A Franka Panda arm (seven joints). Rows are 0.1 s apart.
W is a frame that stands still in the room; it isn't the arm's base.
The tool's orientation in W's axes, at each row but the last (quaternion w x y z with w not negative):
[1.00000 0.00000 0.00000 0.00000]
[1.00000 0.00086 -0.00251 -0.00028]
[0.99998 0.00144 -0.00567 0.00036]
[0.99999 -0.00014 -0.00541 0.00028]
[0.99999 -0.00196 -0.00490 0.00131]
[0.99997 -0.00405 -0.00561 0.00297]
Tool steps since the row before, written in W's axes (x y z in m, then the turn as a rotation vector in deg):
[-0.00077 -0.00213 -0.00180 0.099 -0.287 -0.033]
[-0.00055 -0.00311 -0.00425 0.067 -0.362 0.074]
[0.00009 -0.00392 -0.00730 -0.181 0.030 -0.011]
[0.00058 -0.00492 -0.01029 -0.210 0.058 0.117]
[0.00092 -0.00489 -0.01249 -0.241 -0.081 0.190]
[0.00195 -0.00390 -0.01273 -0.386 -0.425 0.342]
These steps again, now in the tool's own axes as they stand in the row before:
[-0.00077 -0.00213 -0.00180 0.099 -0.287 -0.033]
[-0.00057 -0.00312 -0.00424 0.068 -0.362 0.074]
[0.00000 -0.00394 -0.00729 -0.181 0.030 -0.009]
[0.00047 -0.00492 -0.01030 -0.209 0.058 0.119]
[0.00078 -0.00484 -0.01252 -0.239 -0.081 0.192]
[0.00178 -0.00381 -0.01278 -0.385 -0.425 0.343]

